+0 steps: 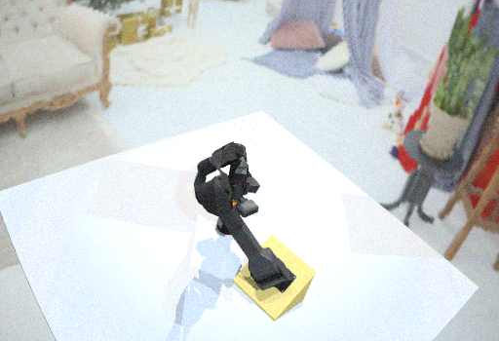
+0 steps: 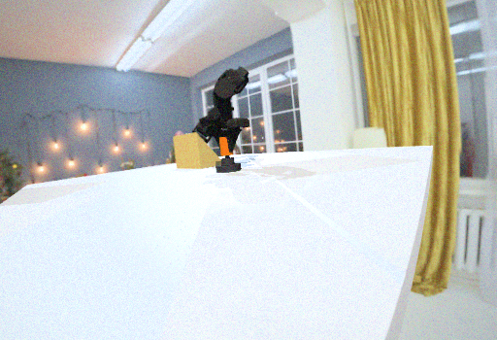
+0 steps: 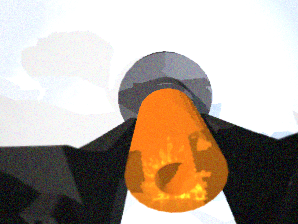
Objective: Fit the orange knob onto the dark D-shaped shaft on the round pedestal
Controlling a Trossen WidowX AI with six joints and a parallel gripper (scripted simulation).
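Right now the pedestal is 3 cm below my gripper tip. The rest, counted from my gripper tip: orange knob 2 cm above.
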